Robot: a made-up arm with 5 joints.
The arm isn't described. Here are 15 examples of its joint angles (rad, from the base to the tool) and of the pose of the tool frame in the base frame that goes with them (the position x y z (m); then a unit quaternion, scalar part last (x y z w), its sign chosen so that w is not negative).
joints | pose
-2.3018 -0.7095 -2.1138 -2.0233 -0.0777 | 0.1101 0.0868 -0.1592 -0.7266 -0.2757 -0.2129 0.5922
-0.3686 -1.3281 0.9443 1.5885 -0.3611 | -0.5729 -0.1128 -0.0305 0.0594 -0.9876 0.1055 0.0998
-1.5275 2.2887 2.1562 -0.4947 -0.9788 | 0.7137 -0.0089 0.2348 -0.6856 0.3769 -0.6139 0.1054
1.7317 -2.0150 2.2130 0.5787 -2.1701 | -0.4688 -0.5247 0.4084 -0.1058 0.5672 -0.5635 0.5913
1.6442 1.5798 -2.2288 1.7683 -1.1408 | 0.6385 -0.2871 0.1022 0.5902 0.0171 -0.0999 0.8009
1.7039 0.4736 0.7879 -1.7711 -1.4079 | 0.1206 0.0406 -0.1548 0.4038 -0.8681 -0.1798 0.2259
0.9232 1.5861 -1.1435 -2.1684 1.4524 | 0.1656 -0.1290 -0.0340 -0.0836 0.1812 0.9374 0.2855
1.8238 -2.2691 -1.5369 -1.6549 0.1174 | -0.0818 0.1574 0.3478 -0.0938 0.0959 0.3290 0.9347
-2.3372 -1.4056 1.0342 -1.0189 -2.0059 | -0.2247 -0.3186 0.3826 -0.3159 -0.0487 -0.2358 0.9177
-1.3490 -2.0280 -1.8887 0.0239 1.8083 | -0.4446 -0.0781 -0.3384 -0.2985 0.5875 0.3107 0.6850
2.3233 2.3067 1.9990 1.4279 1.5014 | 0.7330 0.0415 0.4355 0.5420 -0.3086 -0.1344 0.7700
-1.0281 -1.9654 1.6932 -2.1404 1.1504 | 0.1206 0.1506 -0.1320 0.2776 0.0366 -0.3502 0.8939
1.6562 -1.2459 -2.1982 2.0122 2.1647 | -0.2865 0.5684 0.1718 -0.3290 -0.6279 0.7030 0.0582
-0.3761 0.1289 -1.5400 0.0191 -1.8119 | 0.4099 -0.5842 0.6103 -0.5103 0.6349 -0.2836 0.5061
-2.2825 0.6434 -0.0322 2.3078 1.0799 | 0.1639 -0.5307 -0.1330 -0.6708 0.6088 0.4195 0.0582
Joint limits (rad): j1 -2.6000..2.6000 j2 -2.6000..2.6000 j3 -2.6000..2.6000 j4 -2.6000..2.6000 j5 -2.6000..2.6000
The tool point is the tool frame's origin. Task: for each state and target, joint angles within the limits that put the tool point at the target. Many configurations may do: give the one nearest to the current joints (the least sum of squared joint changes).
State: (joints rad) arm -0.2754 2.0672 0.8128 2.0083 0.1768
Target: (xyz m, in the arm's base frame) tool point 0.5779 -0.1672 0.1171
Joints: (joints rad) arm -0.3394 2.3236 0.7469 2.5990 0.1044
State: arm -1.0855 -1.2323 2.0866 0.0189 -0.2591
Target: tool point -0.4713 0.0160 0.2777
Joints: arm -1.1866 -0.9831 1.9167 -0.3087 -0.1075
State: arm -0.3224 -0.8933 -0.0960 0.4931 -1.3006
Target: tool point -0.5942 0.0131 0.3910
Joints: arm -0.3311 -1.4194 0.0762 0.3762 -0.9174
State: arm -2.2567 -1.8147 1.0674 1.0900 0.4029
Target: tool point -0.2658 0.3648 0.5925
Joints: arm -2.6000 -2.3616 1.2493 0.9884 -0.4565
